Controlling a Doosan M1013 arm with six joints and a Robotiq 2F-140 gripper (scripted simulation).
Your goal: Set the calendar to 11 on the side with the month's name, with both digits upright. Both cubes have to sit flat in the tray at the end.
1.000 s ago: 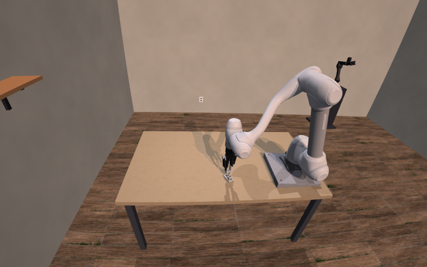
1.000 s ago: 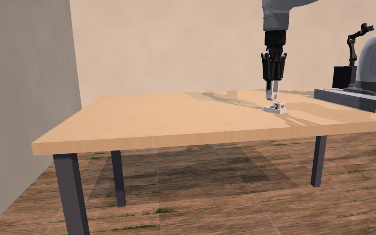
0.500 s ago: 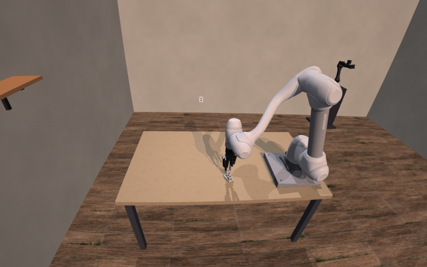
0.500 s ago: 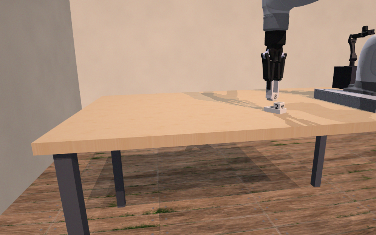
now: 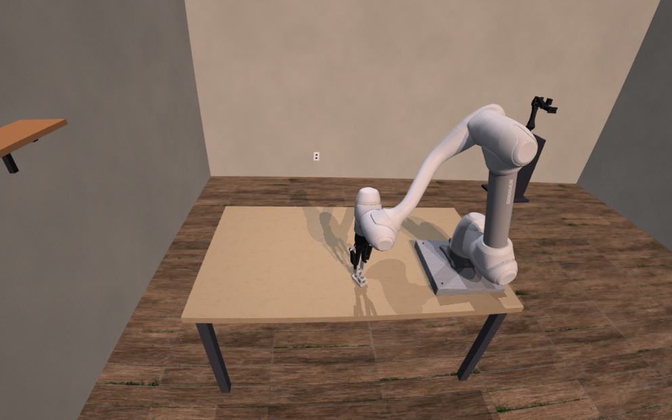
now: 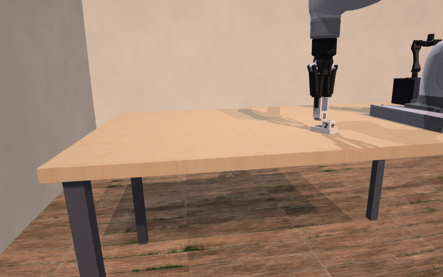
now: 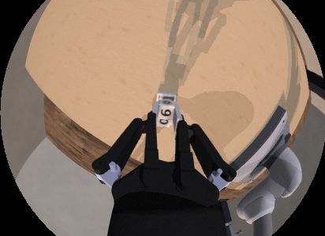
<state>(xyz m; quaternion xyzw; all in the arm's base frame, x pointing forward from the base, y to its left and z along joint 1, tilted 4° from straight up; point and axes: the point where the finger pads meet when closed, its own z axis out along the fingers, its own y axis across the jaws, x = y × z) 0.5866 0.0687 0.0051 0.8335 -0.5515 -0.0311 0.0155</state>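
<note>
Right now my hand is 1 cm past the white tray, 1 cm to the right of it and 7 cm above it.
</note>
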